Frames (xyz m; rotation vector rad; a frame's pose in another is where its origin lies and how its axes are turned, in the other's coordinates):
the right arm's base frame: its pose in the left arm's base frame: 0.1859 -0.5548 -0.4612 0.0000 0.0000 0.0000
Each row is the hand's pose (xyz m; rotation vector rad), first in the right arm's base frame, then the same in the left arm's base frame.
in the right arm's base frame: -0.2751 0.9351 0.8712 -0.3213 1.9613 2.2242
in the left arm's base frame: -0.0892 0.3803 0.4100 -0.3213 1.9613 2.2242
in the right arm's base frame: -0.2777 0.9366 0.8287 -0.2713 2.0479 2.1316
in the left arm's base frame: -0.0918 0.3818 0.3675 -0.2713 2.0479 2.1316
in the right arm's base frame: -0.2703 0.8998 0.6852 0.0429 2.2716 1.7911
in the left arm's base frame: -0.0844 0.3450 0.2240 0.0429 2.2716 1.7911
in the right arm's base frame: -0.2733 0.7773 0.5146 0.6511 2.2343 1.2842
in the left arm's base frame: -0.0874 0.2225 0.0534 0.6511 2.2343 1.2842
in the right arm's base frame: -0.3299 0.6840 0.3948 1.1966 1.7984 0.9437
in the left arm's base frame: -0.1440 0.1292 -0.0664 1.1966 1.7984 0.9437
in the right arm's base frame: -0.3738 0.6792 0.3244 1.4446 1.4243 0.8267
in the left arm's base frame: -0.1879 0.1244 -0.1368 1.4446 1.4243 0.8267
